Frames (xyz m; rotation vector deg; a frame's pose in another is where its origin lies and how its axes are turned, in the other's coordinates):
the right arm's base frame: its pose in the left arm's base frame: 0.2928 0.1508 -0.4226 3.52 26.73 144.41
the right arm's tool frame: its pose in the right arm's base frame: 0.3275 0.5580 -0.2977 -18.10 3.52 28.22
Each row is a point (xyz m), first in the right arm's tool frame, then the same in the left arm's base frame.
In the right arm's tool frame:
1: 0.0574 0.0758 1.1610
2: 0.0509 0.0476 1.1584
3: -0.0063 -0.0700 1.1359
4: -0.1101 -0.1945 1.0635
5: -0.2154 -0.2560 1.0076
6: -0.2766 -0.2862 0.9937
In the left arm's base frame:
1: -0.3999 -0.2141 0.6324
2: -0.3910 -0.1867 0.6287
3: -0.3237 -0.0755 0.6019
4: -0.2087 0.0363 0.5259
5: -0.0977 0.0861 0.4692
6: -0.0340 0.1103 0.4551

